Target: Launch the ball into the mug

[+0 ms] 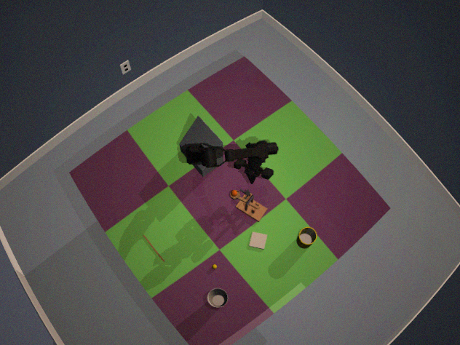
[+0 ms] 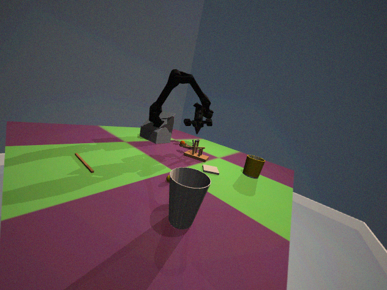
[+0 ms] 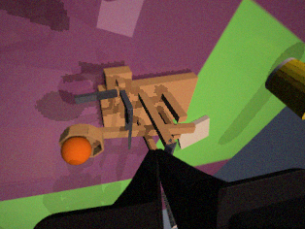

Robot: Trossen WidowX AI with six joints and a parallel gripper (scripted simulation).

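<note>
Right now the orange ball is 8 cm to the right of my gripper tip, 7 cm below it and 4 cm behind it. Round my gripper tip: flat beige tile 21 cm ahead, 14 cm to the right, 13 cm below; then wooden catapult 8 cm below, 5 cm to the right, 3 cm ahead; then yellow mug 38 cm ahead, 10 cm below, 3 cm to the left.
</note>
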